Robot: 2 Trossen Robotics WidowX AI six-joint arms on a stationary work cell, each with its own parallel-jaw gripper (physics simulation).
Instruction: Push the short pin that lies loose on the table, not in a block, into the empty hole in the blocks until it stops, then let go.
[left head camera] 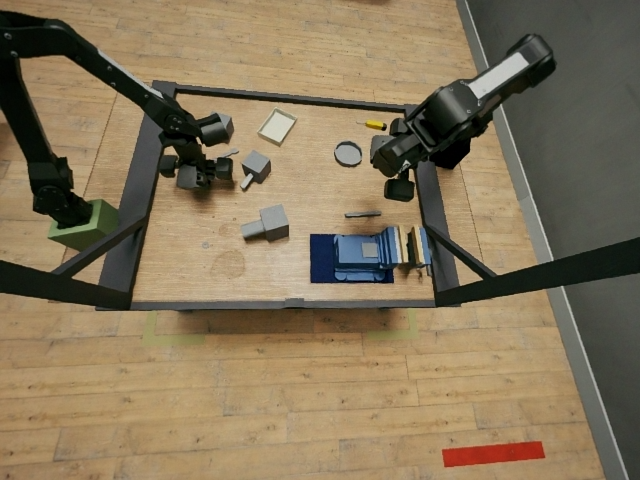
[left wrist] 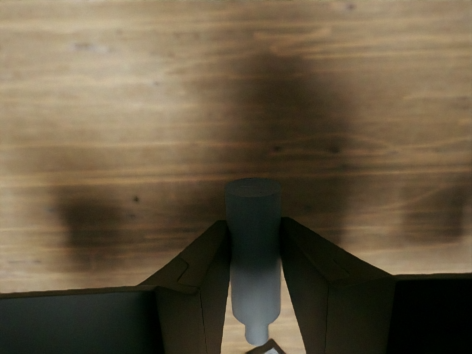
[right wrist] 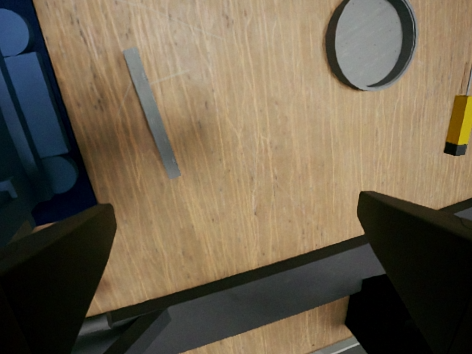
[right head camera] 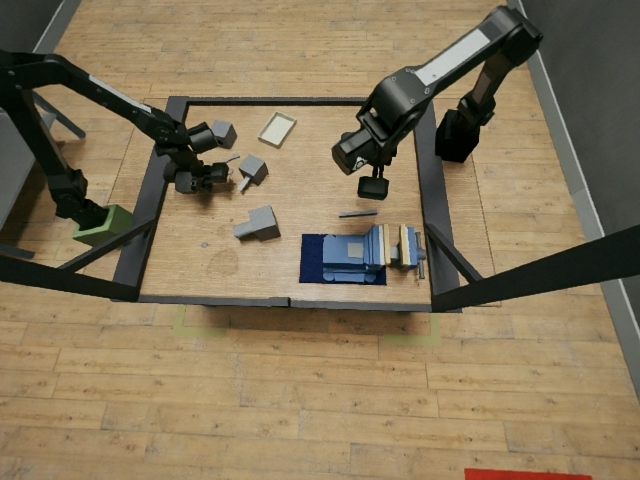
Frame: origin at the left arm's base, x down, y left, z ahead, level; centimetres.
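Seen in the pictures: left gripper, fingertip midpoint: [left wrist: 253, 229] [right head camera: 208, 187]; right gripper, fingertip midpoint: [right wrist: 238, 209] [right head camera: 370, 171]; left arm's base, origin of the base link: [left head camera: 76, 216] [right head camera: 94, 220]; right arm's base, origin of the base link: [right head camera: 463, 125].
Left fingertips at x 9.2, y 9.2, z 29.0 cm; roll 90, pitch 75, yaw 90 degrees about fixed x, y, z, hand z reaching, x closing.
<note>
Pixels of each thing's middle, then the offset from my left fingertips to it. Level surfaces: height alone.
- short grey pin, body centre: [left wrist: 255, 268] dx -0.5, dy +1.4, dz +0.4 cm
- grey block, body centre: [left head camera: 220, 127] [right head camera: 223, 134] dx -2.5, dy +18.2, dz +7.8 cm
- second block, body centre: [left head camera: 257, 167] [right head camera: 253, 170] dx -2.5, dy +0.9, dz +16.2 cm
- third block, body centre: [left head camera: 274, 223] [right head camera: 265, 224] dx -4.0, dy -19.8, dz +17.0 cm
- blue vise, body centre: [right head camera: 361, 251] [left head camera: 374, 251] dx -7.0, dy -35.6, dz +41.4 cm
- dark mat, its level: dx +0.0 cm
- grey bar, body centre: [right wrist: 153, 116] [right head camera: 357, 213] [left head camera: 363, 214] dx -0.1, dy -21.5, dz +45.4 cm
- round dish, body centre: [right wrist: 372, 40] [left head camera: 348, 153] dx -0.5, dy +1.5, dz +47.9 cm
- cream tray, body centre: [left head camera: 277, 126] [right head camera: 277, 129] dx -0.6, dy +17.4, dz +26.7 cm
- yellow screwdriver, body centre: [right wrist: 463, 109] [left head camera: 371, 124] dx -0.4, dy +12.6, dz +60.9 cm
- wrench-like piece, body centre: [left head camera: 221, 157] dx +0.2, dy +8.9, dz +6.0 cm
My left gripper [left head camera: 197, 179] [right head camera: 199, 184] [left wrist: 253, 229] is low over the left of the table, shut on the short grey pin [left wrist: 255, 280]; the pin's narrow end points to the bottom of the left wrist view. The head views hide the pin. A grey block [left head camera: 224, 125] [right head camera: 224, 134] stands behind the gripper, partly covered by the arm. A second block [left head camera: 256, 164] [right head camera: 253, 167] with a thin pin is to its right. A third block [left head camera: 275, 223] [right head camera: 265, 222] with a thick pin lies nearer the front. No empty hole can be made out. My right gripper [left head camera: 395, 157] [right wrist: 238, 209] is open and empty.
A blue vise [left head camera: 356, 250] [right head camera: 343, 253] stands on a dark mat [left head camera: 321, 258] [right head camera: 310, 258] at front right. A grey bar [left head camera: 362, 213] [right wrist: 152, 112], round dish [left head camera: 347, 153] [right wrist: 370, 42], cream tray [left head camera: 277, 126], yellow screwdriver [left head camera: 375, 124] [right wrist: 459, 120] and wrench-like piece [left head camera: 229, 152] lie about.
</note>
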